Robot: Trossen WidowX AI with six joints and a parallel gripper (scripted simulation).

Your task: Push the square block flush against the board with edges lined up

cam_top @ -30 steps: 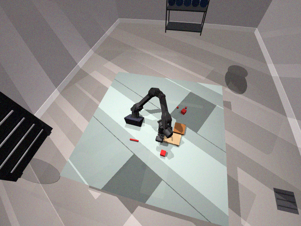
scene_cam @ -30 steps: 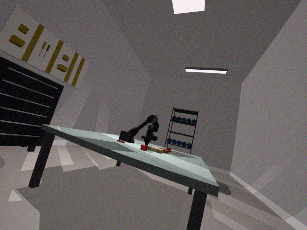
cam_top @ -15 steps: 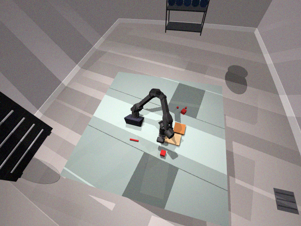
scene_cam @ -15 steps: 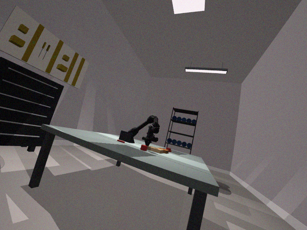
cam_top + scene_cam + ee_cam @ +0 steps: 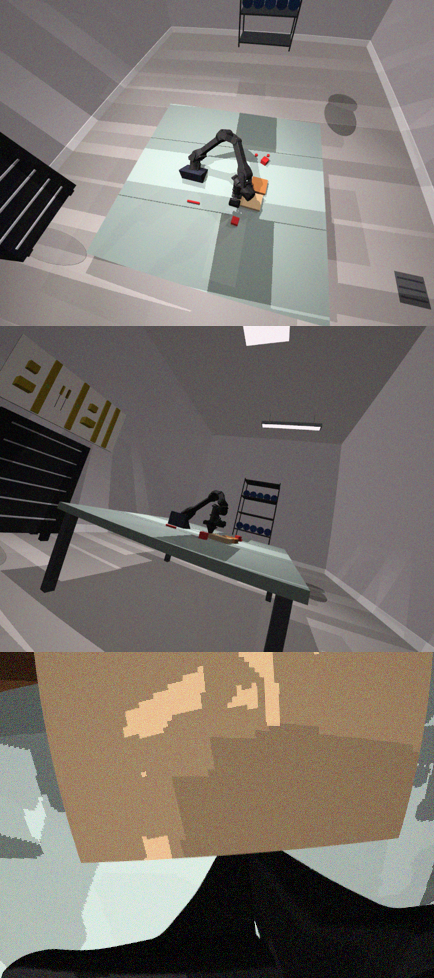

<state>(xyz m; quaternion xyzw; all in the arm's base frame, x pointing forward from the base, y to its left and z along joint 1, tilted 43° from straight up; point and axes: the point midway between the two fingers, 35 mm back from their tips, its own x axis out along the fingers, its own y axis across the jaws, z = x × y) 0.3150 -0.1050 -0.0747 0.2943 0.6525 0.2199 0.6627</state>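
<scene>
Now: the tan board 80 mm ahead of my gripper tip, 10 mm to the right of it and 10 mm above it. From my gripper tip the other things lie so: flat red bar (260 mm behind, 90 mm to the right); brown square block (120 mm ahead, 100 mm to the left, 10 mm above).
</scene>
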